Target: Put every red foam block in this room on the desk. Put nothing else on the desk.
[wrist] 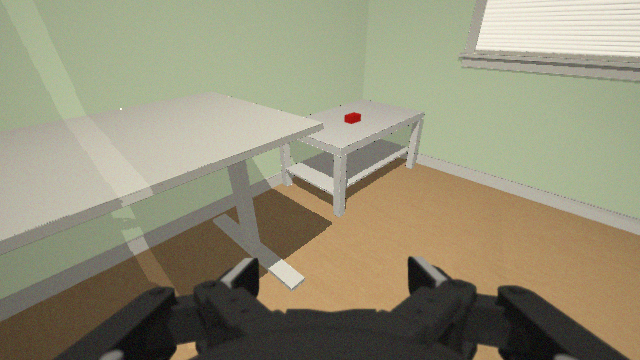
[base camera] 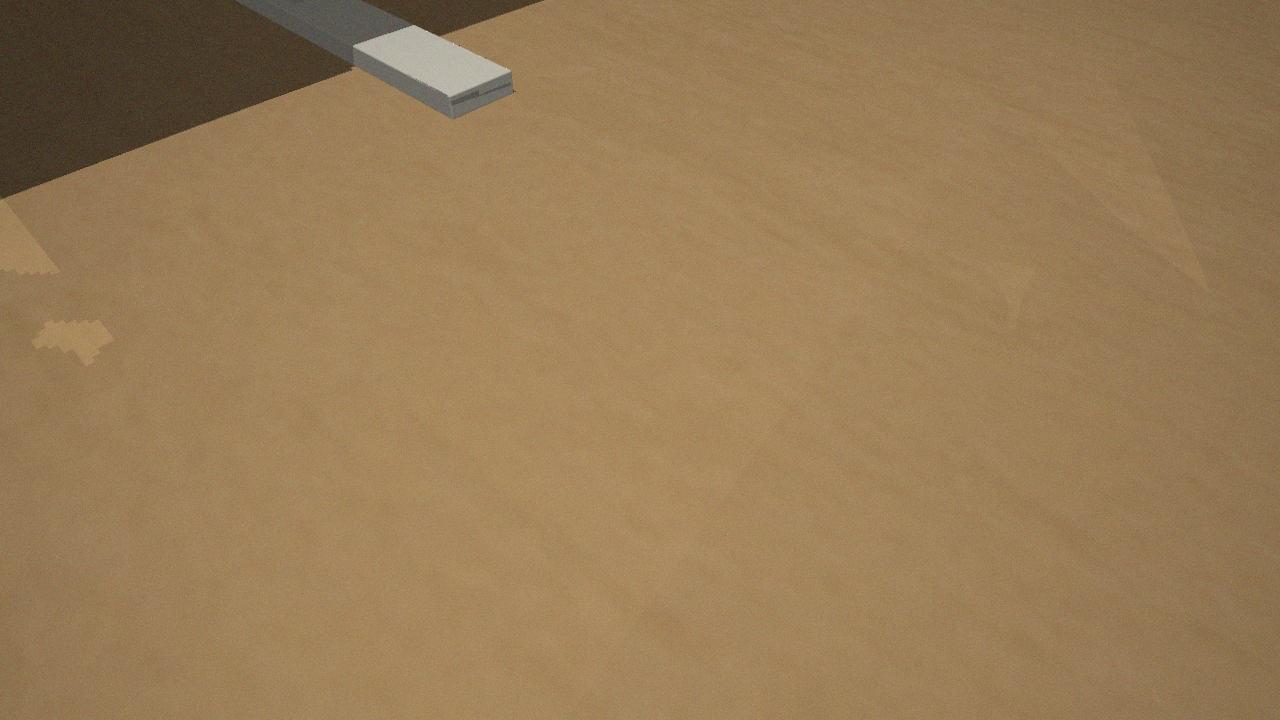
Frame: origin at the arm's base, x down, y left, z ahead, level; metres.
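Seen in the pictures: gripper, between the fingertips: (wrist: 332, 273).
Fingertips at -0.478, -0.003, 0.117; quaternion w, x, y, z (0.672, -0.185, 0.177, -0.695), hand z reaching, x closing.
Observation:
Pixels of each thing's top centre, then the offset from my fingertips to it, as dx, dy, dz. "*": a spot on its surface instead. Level surfaces: height alone.
- small red block, centre of its top: (wrist: 352, 114) +0.379, -0.118, +1.581
- desk's leg, a spot on its surface: (wrist: 245, 210) * +0.599, +0.401, +0.840
- floor, height of its surface: dx +0.874
- window with blinds, a spot on its surface: (wrist: 560, 27) * -0.097, -1.141, +1.486
A small red block (wrist: 352, 118) lies on top of a low white table (wrist: 380, 131) with a lower shelf, near the room corner in the wrist view. A larger, higher white desk (wrist: 165, 135) stands at the left in the wrist view, nearer than the low table; no block shows on the visible part of its top. The desk's foot (base camera: 433, 60) (wrist: 286, 274) shows in both views. My gripper (wrist: 332, 273) is open, with no object between its fingers. It is well short of the red block and of the low table. The gripper does not show in the base camera view.
The desk's leg (wrist: 245, 210) stands on the floor (base camera: 644, 402) (wrist: 450, 225) between the desk top and its foot. The low table's near leg (wrist: 339, 185) is to the right of it. Green walls meet behind the low table, and a window with blinds (wrist: 560, 27) is at the upper right.

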